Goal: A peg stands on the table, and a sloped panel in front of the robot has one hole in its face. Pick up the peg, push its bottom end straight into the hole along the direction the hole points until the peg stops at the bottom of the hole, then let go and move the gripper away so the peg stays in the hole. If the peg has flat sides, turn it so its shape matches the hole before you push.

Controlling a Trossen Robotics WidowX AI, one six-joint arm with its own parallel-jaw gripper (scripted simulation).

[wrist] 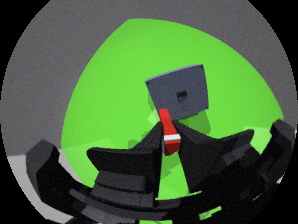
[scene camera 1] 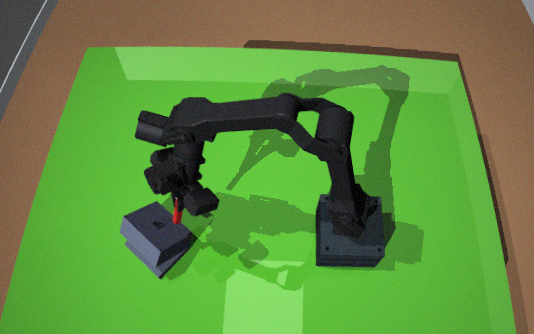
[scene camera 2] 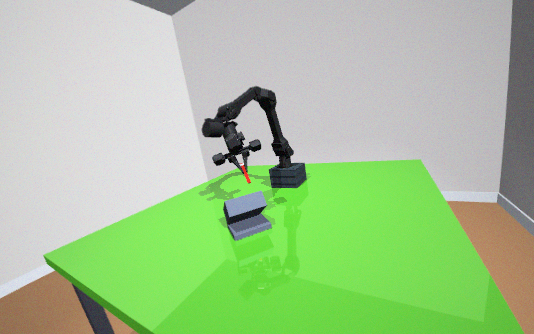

Labels:
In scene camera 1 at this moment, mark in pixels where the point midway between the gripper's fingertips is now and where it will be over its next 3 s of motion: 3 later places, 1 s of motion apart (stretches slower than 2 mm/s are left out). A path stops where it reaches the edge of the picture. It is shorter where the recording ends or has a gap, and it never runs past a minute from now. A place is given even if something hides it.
The gripper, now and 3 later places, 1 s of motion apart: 178, 209; 172, 192; 164, 203; 161, 212

